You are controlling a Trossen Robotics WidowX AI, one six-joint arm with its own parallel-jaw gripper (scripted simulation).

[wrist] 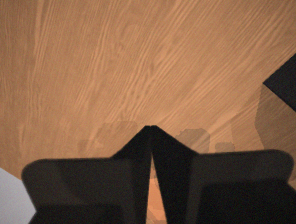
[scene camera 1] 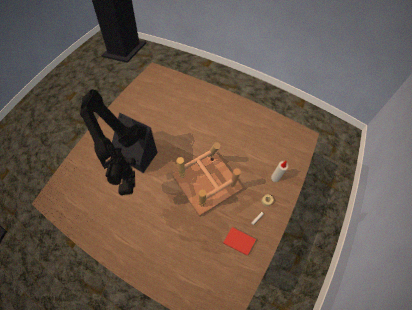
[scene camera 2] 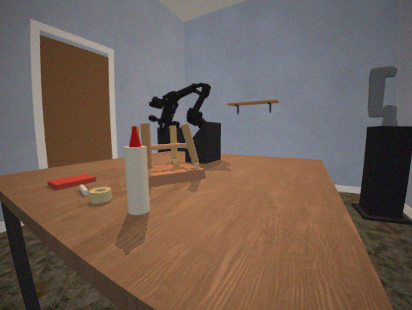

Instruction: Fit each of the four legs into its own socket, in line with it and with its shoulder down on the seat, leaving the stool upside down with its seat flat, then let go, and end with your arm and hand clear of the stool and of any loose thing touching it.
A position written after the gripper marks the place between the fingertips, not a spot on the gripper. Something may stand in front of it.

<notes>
In view: the gripper (wrist: 150,131) and a glue bottle (scene camera 2: 135,157).
The wrist view does not show the glue bottle: it is out of frame.
</notes>
